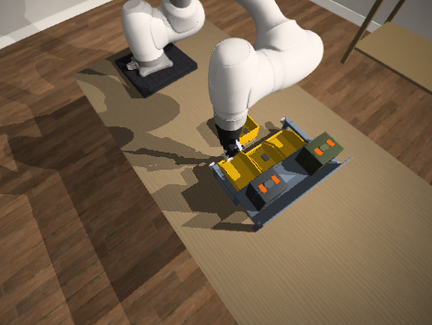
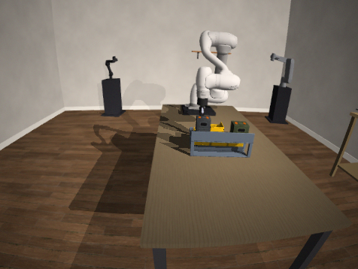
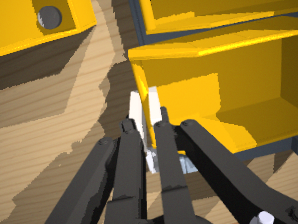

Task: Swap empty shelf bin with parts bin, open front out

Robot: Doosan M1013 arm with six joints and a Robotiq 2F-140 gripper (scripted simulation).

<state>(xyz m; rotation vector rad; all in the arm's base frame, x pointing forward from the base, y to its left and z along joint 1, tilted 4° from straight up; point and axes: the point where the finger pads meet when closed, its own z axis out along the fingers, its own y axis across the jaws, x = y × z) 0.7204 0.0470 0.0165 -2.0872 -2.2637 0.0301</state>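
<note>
Now: the shelf lip 11 cm to the left of my hand and 8 cm below it. The rest, counted from my hand: dark grey box 20 cm ahead, 8 cm above, 1 cm to the left; green box 24 cm to the left, 18 cm ahead, 6 cm above.
</note>
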